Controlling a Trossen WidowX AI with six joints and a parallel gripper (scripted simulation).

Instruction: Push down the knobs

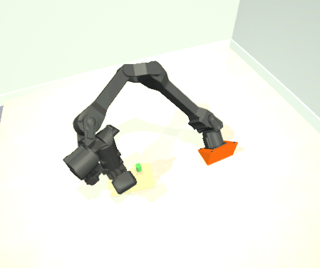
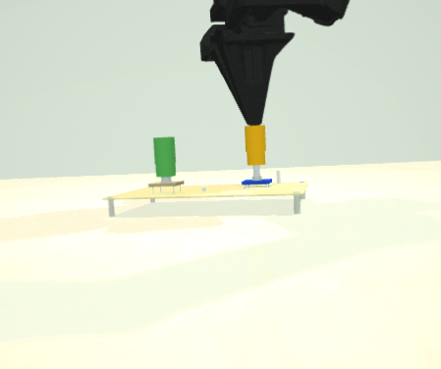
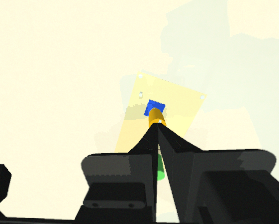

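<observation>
Now: gripper tip 1 cm above the orange knob. The rest, counted from my gripper tip: green knob: 8 cm behind, 1 cm to the right, 3 cm below.
</observation>
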